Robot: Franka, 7 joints.
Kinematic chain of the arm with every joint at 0, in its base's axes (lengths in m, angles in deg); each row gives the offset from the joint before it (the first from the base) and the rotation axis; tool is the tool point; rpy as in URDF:
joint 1: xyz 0 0 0.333 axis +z
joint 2: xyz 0 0 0 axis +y
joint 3: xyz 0 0 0.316 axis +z
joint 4: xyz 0.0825 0 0 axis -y
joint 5: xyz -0.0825 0 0.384 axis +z
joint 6: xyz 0 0 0 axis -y
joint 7: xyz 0.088 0 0 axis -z
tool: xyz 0 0 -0.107 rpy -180 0 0
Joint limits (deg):
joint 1: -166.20..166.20
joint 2: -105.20..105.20
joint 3: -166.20..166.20
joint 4: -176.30..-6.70
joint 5: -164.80..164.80
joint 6: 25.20..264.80
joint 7: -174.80..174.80
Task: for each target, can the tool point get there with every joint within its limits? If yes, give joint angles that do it. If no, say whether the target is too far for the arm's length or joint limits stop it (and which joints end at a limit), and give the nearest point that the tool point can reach.
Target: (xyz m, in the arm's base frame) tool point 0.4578 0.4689 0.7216
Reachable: yes | joints 101.08 62.26 -103.56 -75.18 -65.63 122.33 33.39
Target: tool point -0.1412 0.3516 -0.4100
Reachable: no: joint limits stop it (at a limit: joint 2) | nearest point -0.1377 0.3430 -0.3537 | short by 0.057 m
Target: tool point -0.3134 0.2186 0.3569
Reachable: yes | joints 37.16 -5.95 93.46 -131.51 42.24 57.50 -138.24
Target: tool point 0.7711 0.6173 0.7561
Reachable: no: too far | nearest point 0.6156 0.4928 0.6708 | short by 0.217 m
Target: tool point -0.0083 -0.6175 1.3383
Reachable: no: too far | nearest point -0.0060 -0.4490 1.0640 | short by 0.322 m
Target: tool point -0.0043 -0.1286 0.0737
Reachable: yes | joints -110.74 34.50 12.56 -159.35 -8.55 100.65 119.53
